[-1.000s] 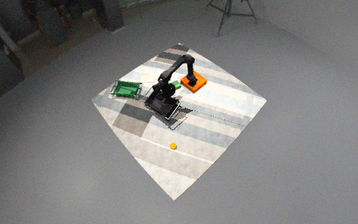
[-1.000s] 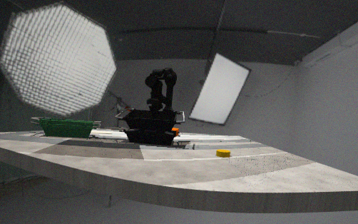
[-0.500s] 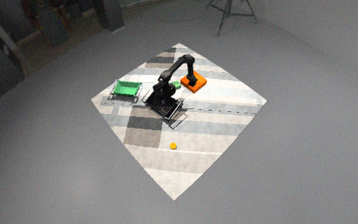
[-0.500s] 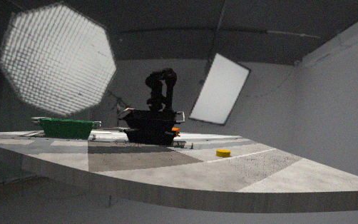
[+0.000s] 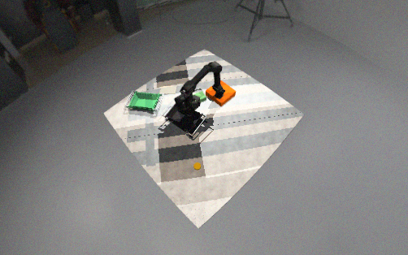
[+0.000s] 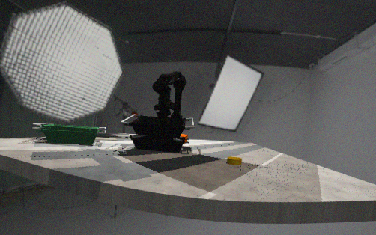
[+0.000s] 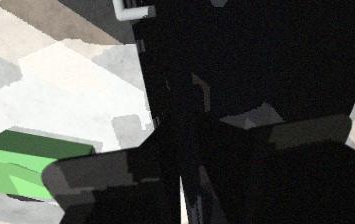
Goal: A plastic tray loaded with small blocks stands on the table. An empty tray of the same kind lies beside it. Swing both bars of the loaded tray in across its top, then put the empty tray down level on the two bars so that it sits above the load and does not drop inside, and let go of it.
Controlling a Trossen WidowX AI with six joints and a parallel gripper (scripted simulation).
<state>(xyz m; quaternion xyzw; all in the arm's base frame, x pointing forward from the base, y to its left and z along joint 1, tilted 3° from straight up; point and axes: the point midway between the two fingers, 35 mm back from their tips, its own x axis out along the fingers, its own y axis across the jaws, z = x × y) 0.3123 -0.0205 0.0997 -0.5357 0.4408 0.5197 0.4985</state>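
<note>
My gripper tip is now 7 cm short of the black tray, 1 cm to the right of it and 1 cm below it. Round my gripper tip: light green block 19 cm behind, 11 cm to the right, 9 cm below; then yellow disc 33 cm to the left, 24 cm ahead, 10 cm below.
</note>
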